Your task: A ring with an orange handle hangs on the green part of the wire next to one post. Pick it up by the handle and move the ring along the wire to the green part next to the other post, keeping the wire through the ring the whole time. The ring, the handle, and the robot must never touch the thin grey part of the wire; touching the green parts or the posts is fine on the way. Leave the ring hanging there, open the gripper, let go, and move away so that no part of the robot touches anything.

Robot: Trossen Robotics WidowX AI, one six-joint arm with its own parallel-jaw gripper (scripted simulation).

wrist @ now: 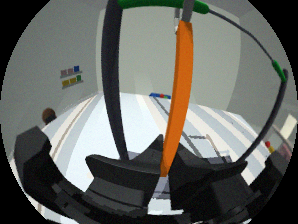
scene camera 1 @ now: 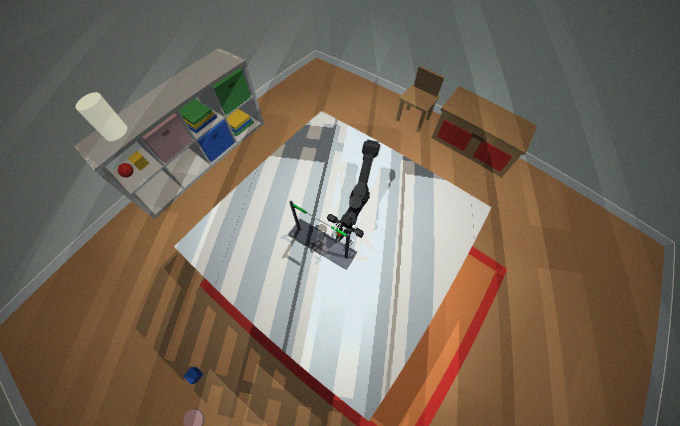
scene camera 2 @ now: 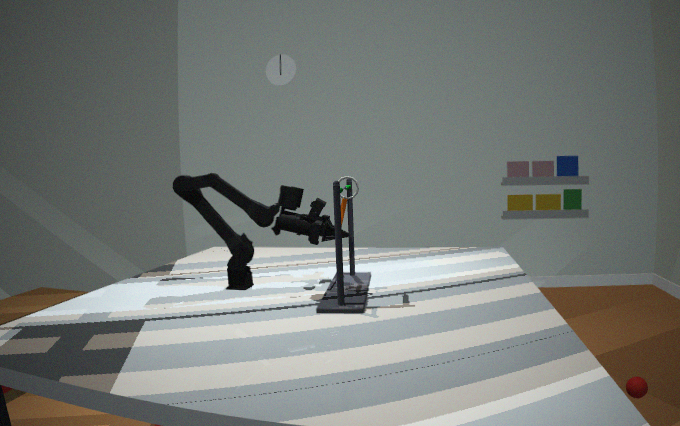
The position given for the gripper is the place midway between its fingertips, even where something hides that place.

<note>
The gripper [scene camera 2: 348, 235] carries a ring.
The gripper also shows in the wrist view [wrist: 164, 137].
</note>
